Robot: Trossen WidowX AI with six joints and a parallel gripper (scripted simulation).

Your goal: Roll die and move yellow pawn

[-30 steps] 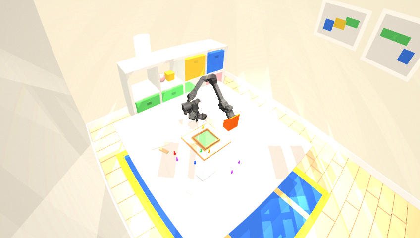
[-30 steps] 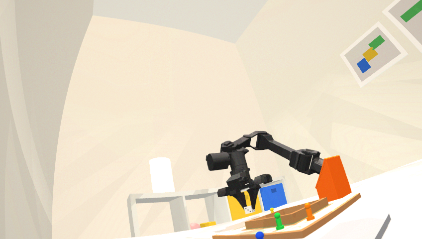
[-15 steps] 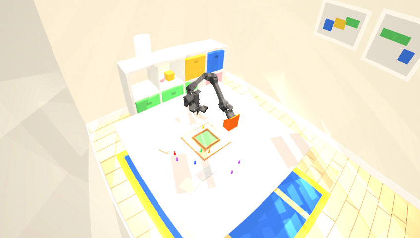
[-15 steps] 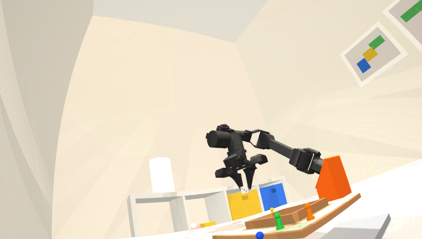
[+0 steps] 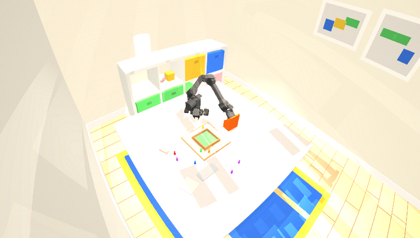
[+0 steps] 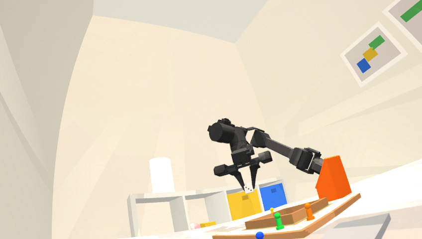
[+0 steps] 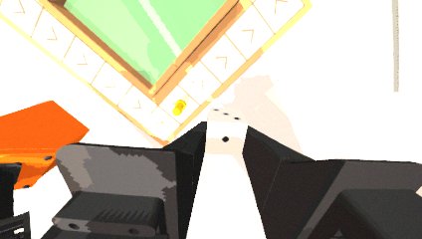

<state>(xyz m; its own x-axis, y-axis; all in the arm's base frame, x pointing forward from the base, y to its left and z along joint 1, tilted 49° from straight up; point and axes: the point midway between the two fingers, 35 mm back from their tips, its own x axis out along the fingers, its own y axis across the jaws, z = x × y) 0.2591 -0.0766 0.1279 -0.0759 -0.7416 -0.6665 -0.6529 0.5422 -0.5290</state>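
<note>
Right now my gripper tip is 9 cm above the yellow pawn, 5 cm past it and 2 cm to the right of it. From my gripper tip the other things lie so: white die (right at my gripper tip); green tray (14 cm to the left, 12 cm below, 1 cm ahead); green pawn (21 cm to the left, 12 cm ahead, 9 cm below).
</note>
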